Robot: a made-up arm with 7 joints. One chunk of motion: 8 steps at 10 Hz.
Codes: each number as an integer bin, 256 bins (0 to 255) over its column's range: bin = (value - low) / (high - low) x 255, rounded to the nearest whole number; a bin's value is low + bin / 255 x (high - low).
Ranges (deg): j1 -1.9..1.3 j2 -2.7..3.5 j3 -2..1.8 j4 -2.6..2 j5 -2..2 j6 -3.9..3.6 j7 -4.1..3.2
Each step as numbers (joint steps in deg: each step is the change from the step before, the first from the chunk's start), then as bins.
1 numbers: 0.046 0.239 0.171 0.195 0.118 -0.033 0.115
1 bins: 155 121 146 155 135 131 147
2 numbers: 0.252 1.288 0.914 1.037 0.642 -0.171 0.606
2 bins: 171 164 196 202 168 127 164
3 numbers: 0.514 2.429 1.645 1.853 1.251 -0.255 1.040
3 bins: 192 211 245 247 207 124 180
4 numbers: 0.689 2.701 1.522 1.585 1.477 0.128 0.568
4 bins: 206 222 236 232 222 137 163
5 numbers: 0.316 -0.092 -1.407 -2.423 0.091 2.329 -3.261
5 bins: 177 107 40 10 133 212 29
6 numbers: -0.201 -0.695 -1.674 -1.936 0.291 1.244 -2.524
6 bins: 135 82 22 37 146 175 55
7 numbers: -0.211 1.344 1.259 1.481 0.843 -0.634 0.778
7 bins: 135 166 219 226 181 111 170
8 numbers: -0.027 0.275 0.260 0.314 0.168 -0.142 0.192
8 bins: 149 122 152 162 138 128 150
